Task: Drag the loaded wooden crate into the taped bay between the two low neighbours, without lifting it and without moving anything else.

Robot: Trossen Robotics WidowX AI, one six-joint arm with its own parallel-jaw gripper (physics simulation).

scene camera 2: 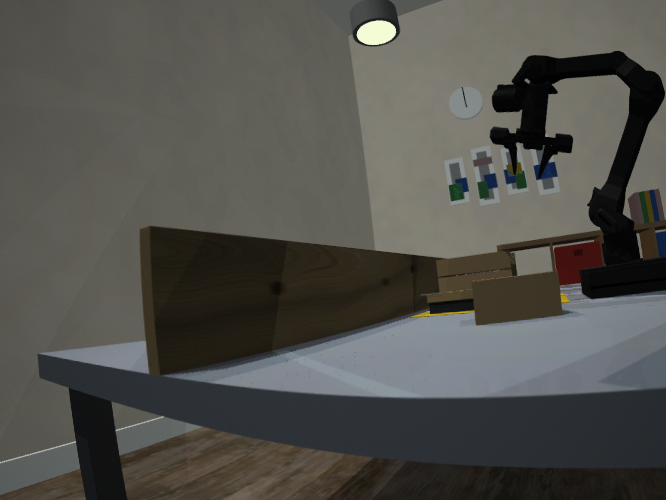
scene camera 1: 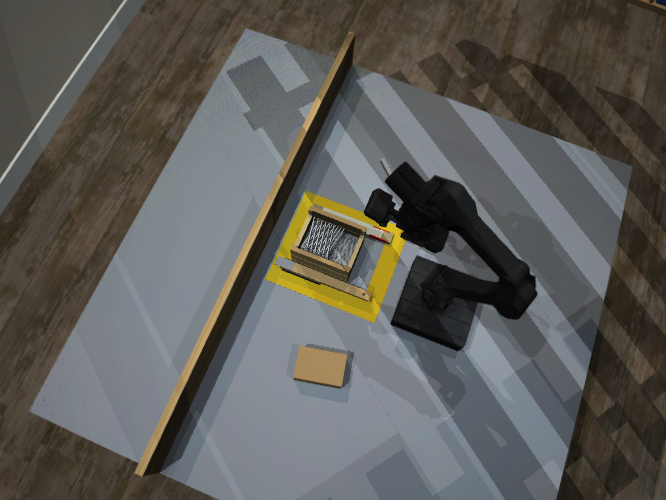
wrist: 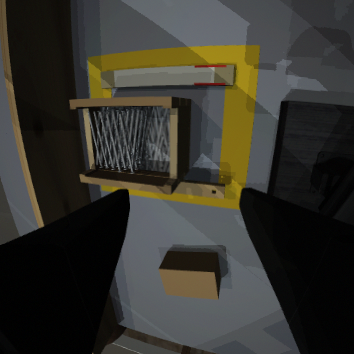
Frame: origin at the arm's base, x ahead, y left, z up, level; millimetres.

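Seen in the pictures: gripper, between the fingertips: [scene camera 2: 526, 176] [scene camera 1: 390, 229] [wrist: 185, 197]; arm's base, origin of its link: [scene camera 2: 623, 263] [scene camera 1: 435, 299] [wrist: 335, 174].
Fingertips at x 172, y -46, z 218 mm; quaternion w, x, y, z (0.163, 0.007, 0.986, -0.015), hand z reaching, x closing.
Offsets run from my fingertips to a thing's top centre.
The wooden crate @[139 mm ahead, 14 mm left, 162 mm down] [scene camera 1: 322, 262] [scene camera 2: 474, 267] [wrist: 127, 180], loaded with nail-like metal rods, stands inside the yellow taped bay [scene camera 1: 386, 271] [wrist: 237, 130], toward the end near the long board. It is between two low neighbours: a pale strip with red marks @[109 mm ahead, 89 mm right, 259 mm down] [scene camera 1: 349, 219] [wrist: 165, 77] and a wooden strip @[121 mm ahead, 98 mm left, 231 mm down] [scene camera 1: 344, 286] [wrist: 202, 189]. In the wrist view the crate's wall overlaps part of the wooden strip, so any gap there is hidden. My gripper [scene camera 2: 527, 175] [wrist: 185, 197] is open and empty, high above the table and apart from the crate. Its fingertips are hidden in scene camera 1.
A long upright board [scene camera 1: 257, 231] [scene camera 2: 322, 301] [wrist: 40, 115] runs beside the bay. A tan block @[42 mm ahead, 314 mm left, 214 mm down] [scene camera 1: 320, 367] [scene camera 2: 517, 298] [wrist: 191, 283] stands outside the bay. The black arm base [scene camera 1: 419, 322] [scene camera 2: 618, 282] [wrist: 310, 130] is on the bay's other side. A thin white stick @[59 mm ahead, 276 mm right, 262 mm down] [scene camera 1: 385, 166] lies beyond the arm.
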